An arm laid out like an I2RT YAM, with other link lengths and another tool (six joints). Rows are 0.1 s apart.
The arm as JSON. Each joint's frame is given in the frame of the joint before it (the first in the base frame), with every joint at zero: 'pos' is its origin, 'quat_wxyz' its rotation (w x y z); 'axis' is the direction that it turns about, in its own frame. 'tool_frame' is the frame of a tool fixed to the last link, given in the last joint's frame.
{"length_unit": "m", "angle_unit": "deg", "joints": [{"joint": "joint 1", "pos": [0.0, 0.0, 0.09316], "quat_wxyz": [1.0, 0.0, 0.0, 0.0], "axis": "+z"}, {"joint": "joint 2", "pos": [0.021, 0.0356, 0.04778], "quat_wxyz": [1.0, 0.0, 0.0, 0.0], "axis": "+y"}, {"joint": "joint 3", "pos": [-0.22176, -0.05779, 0.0], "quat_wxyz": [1.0, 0.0, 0.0, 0.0], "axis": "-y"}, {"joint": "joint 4", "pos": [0.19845, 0.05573, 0.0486], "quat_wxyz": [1.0, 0.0, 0.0, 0.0], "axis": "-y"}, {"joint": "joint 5", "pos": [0.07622, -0.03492, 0.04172], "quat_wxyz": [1.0, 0.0, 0.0, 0.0], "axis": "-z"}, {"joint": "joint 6", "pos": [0.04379, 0.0, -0.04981], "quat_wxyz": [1.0, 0.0, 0.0, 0.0], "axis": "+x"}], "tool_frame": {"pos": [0.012, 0.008, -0.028], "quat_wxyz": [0.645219, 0.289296, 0.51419, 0.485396]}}
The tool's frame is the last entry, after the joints.
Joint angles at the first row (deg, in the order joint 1, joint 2, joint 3, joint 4, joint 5, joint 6):
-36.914, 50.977, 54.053, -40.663, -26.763, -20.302
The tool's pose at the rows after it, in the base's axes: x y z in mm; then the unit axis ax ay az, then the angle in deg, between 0 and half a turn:
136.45 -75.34 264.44 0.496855 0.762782 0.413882 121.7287
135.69 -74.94 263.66 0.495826 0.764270 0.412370 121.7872
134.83 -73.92 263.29 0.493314 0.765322 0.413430 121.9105
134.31 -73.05 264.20 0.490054 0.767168 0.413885 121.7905
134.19 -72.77 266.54 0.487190 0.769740 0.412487 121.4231
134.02 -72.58 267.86 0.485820 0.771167 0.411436 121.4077
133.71 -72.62 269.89 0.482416 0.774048 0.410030 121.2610
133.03 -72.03 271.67 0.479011 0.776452 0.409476 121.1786
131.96 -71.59 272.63 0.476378 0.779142 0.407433 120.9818
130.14 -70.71 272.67 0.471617 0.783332 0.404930 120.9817
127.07 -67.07 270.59 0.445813 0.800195 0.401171 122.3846
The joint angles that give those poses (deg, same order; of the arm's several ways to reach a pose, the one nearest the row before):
-36.934, 50.867, 53.801, -40.748, -26.808, -20.384
-36.914, 50.636, 53.570, -40.869, -26.719, -20.629
-36.825, 50.313, 53.393, -41.088, -26.880, -20.810
-36.650, 50.032, 53.515, -41.304, -26.882, -20.983
-36.475, 49.921, 54.047, -41.570, -26.634, -21.174
-36.389, 49.965, 54.462, -41.946, -26.525, -21.348
-36.386, 50.008, 55.052, -42.403, -26.499, -21.789
-36.301, 49.878, 55.523, -42.924, -26.500, -22.126
-36.298, 49.574, 55.700, -43.280, -26.372, -22.509
-36.308, 49.094, 55.658, -43.829, -26.357, -23.236
-35.463, 48.537, 55.537, -45.712, -26.777, -26.267

